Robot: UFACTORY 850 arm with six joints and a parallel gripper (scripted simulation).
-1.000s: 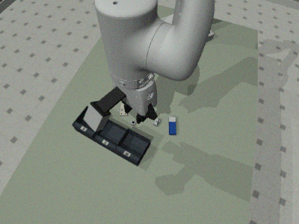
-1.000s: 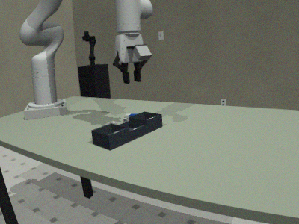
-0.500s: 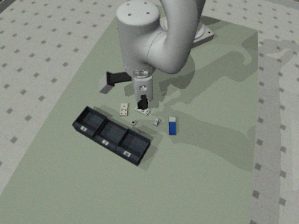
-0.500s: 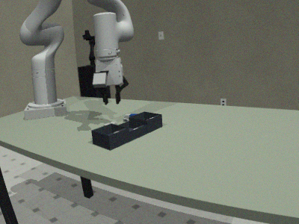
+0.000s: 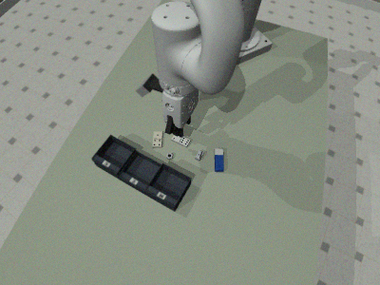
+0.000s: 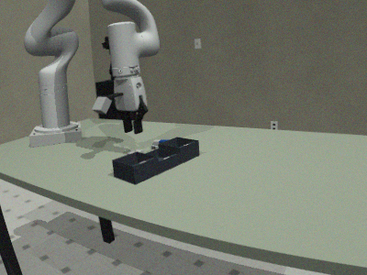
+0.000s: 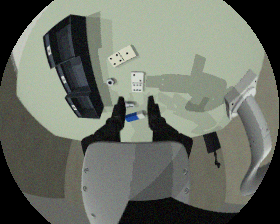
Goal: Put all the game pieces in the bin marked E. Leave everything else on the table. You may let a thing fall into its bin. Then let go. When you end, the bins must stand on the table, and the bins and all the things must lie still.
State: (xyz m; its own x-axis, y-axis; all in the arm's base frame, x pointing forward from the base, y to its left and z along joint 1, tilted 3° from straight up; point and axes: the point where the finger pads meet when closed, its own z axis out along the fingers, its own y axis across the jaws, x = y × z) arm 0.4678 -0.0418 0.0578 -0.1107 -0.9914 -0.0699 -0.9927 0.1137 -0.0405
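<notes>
Now: the white domino 80 mm below my hand. Also, from my hand: eraser: 120 mm to the left, 80 mm below, 20 mm ahead; then cream domino: 80 mm below, 60 mm to the right, 20 mm ahead; then dark ring: 90 mm below, 60 mm ahead, 10 mm to the right.
</notes>
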